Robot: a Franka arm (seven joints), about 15 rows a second.
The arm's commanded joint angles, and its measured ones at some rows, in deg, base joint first. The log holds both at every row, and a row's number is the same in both.
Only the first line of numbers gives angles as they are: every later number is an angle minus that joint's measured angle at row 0.
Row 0, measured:
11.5 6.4 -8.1 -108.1 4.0 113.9 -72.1
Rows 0 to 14, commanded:
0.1 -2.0 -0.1 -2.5 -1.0 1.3 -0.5
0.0 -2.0 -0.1 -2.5 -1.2 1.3 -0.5
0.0 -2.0 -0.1 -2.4 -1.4 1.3 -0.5
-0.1 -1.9 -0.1 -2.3 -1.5 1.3 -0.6
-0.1 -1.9 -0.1 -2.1 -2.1 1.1 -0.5
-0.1 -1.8 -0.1 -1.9 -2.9 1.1 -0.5
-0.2 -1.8 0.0 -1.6 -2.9 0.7 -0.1
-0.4 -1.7 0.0 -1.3 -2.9 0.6 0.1
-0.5 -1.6 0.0 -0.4 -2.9 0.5 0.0
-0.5 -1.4 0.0 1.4 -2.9 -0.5 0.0
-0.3 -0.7 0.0 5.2 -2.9 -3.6 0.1
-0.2 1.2 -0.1 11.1 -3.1 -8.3 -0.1
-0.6 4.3 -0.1 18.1 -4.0 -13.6 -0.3
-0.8 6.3 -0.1 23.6 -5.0 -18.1 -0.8
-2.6 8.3 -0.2 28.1 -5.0 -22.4 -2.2
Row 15, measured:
-0.3 1.7 -0.3 15.1 -3.8 -13.0 -0.1
